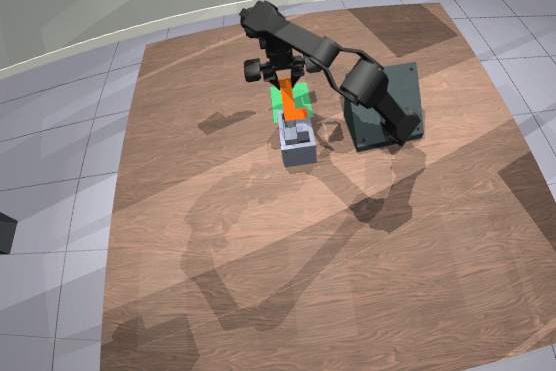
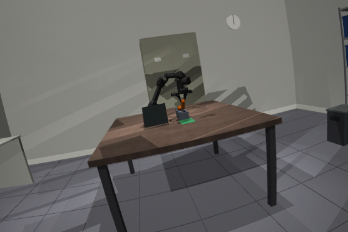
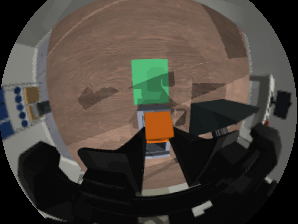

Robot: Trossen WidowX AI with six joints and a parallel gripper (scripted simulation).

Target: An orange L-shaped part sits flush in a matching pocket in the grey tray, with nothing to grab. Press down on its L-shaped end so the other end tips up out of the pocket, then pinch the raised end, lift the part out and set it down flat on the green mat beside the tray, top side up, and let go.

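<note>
Now: gripper tip 20 mm past the green mat, 80 mm to the left of it and 170 mm above it. From my gripper tip the other things lie so: orange L-shaped part 10 mm behind, 30 mm to the left, 30 mm below.
</note>
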